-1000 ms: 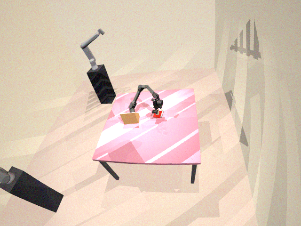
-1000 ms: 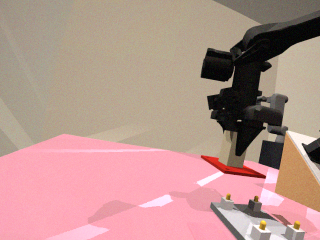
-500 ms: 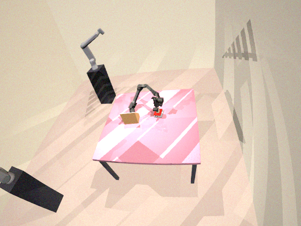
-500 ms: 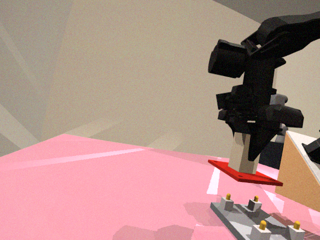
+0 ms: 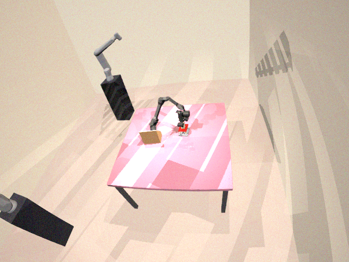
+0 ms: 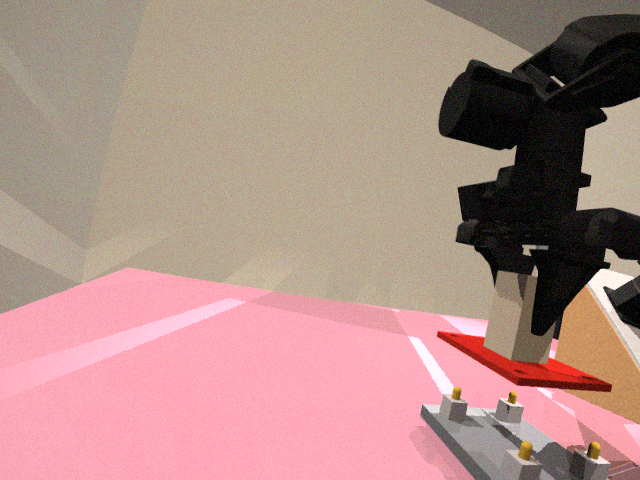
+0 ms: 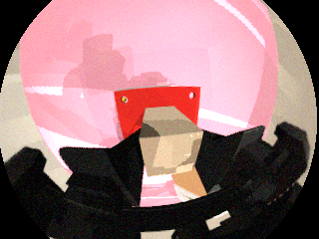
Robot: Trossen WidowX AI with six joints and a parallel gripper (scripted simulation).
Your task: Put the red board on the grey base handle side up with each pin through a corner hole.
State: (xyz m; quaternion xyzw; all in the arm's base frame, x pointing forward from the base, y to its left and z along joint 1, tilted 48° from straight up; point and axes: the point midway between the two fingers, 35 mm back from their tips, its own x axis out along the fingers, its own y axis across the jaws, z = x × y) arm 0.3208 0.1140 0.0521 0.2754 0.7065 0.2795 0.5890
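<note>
My gripper tip is now 2 cm to the right of the grey base and 11 cm above it. Also, from my gripper tip: red board: 1 cm below.
</note>
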